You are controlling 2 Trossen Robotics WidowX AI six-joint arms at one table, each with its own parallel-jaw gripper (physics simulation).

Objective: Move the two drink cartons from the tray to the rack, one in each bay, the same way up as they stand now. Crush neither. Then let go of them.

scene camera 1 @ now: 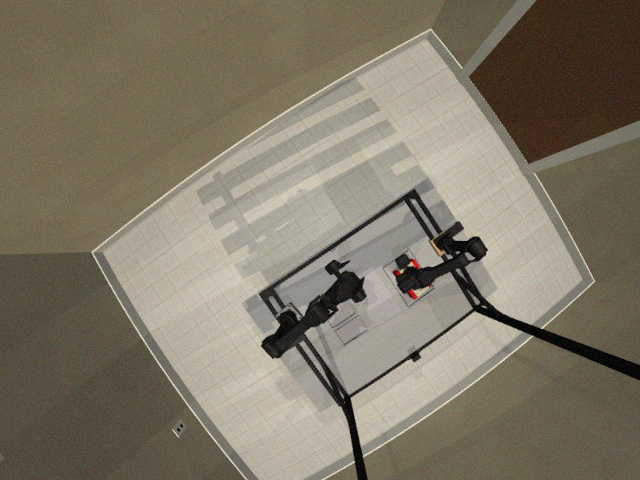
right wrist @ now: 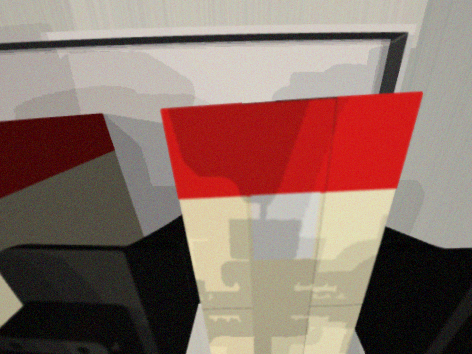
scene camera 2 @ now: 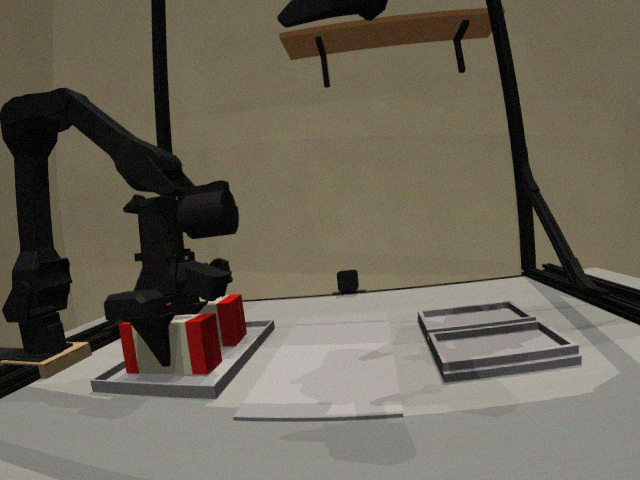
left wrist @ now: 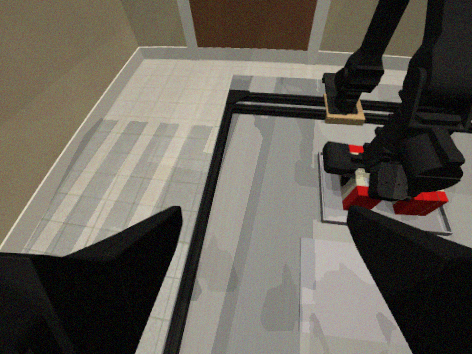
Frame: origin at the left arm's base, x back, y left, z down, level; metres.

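Where they show: left gripper, fingertip midpoint: [scene camera 1: 356, 268] [left wrist: 264, 214]; right gripper, fingertip midpoint: [scene camera 2: 177, 360] [left wrist: 353, 186]; left arm's base, link origin: [scene camera 1: 288, 317]; right arm's base, link origin: [scene camera 1: 442, 243] [scene camera 2: 45, 351] [left wrist: 343, 105].
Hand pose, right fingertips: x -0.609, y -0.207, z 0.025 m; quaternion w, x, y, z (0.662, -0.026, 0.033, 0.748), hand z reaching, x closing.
Things, the pixels of their centre, and the offset from my right fingertips. "pt": a spot on its surface instead. Level surfaces: height alone.
- grey tray, body centre: [right wrist: 165, 202] [scene camera 2: 196, 351] [left wrist: 378, 190] [scene camera 1: 409, 278] dz +0.010, dx +0.004, dy -0.059 m
- front carton, body centre: [right wrist: 266, 235] [scene camera 2: 170, 343] [left wrist: 358, 178] [scene camera 1: 405, 269] dz -0.022, dx -0.006, dy -0.002 m
- two-bay rack, body centre: [scene camera 2: 484, 332] [scene camera 1: 345, 322] dz +0.009, dx +0.411, dy -0.012 m
- thin pale mat, surface height: dz +0.014 m
- black frame rail, surface spot: [left wrist: 204, 215] pt dz -0.002, dx +0.071, dy +0.316 m
Two red-and-cream cartons stand upright in the grey tray [scene camera 2: 155, 389] [left wrist: 323, 195] [right wrist: 200, 39]. My right gripper [scene camera 2: 176, 343] [right wrist: 262, 201] is shut on the front carton [scene camera 2: 204, 344] [left wrist: 360, 198] [right wrist: 285, 150], a finger against each side; the carton stands in the tray, its far side hidden in scene camera 2. The other carton [scene camera 2: 232, 320] [left wrist: 420, 204] [right wrist: 50, 145] stands beside it, apart. My left gripper [left wrist: 264, 214] [scene camera 1: 356, 272] is open and empty, high above the table. The two-bay rack [scene camera 2: 509, 357] has both bays empty, at the right in scene camera 2.
A thin pale mat [scene camera 2: 320, 379] [left wrist: 332, 295] lies between tray and rack. A black frame rail [scene camera 1: 341, 242] [left wrist: 204, 215] runs along the table edge. A brown shelf [scene camera 2: 387, 34] is on the wall. A small black box [scene camera 2: 347, 281] stands at the table's back edge.
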